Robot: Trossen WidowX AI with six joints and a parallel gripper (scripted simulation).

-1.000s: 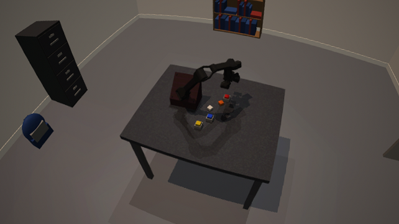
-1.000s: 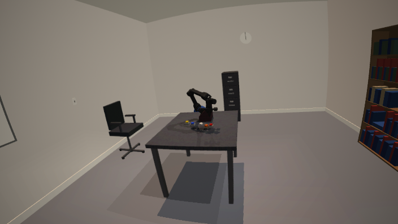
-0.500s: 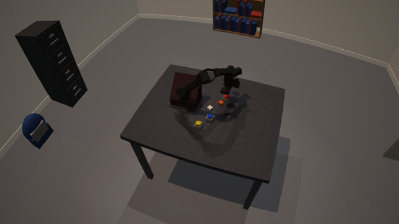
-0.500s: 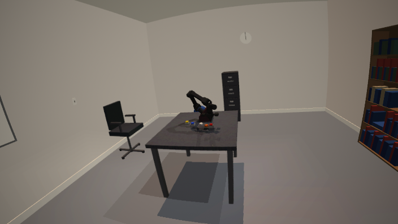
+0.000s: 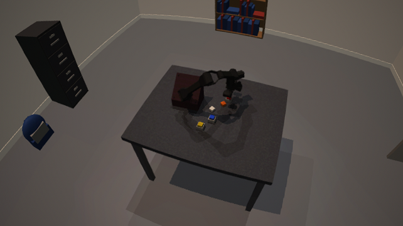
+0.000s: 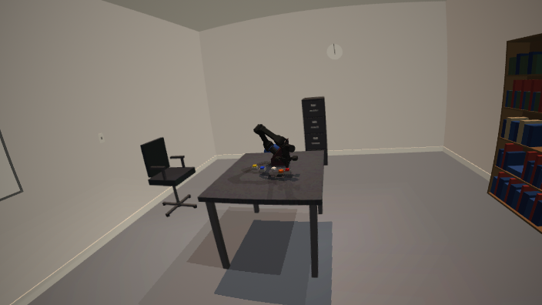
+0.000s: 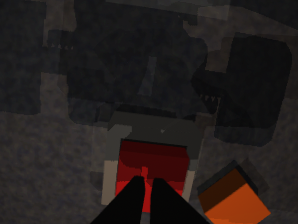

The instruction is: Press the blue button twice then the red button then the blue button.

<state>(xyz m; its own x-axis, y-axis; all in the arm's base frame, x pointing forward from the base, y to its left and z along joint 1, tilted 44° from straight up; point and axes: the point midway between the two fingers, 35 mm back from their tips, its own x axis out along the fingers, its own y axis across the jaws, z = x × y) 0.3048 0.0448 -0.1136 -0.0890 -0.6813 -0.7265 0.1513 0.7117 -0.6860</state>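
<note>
Now: the red button 10 mm below my gripper tip. Also, from my gripper tip: white block: 120 mm behind, 130 mm to the right, 40 mm below; blue button: 100 mm behind, 220 mm to the right, 10 mm below; orange block: 40 mm behind, 60 mm to the right, 40 mm below.
</note>
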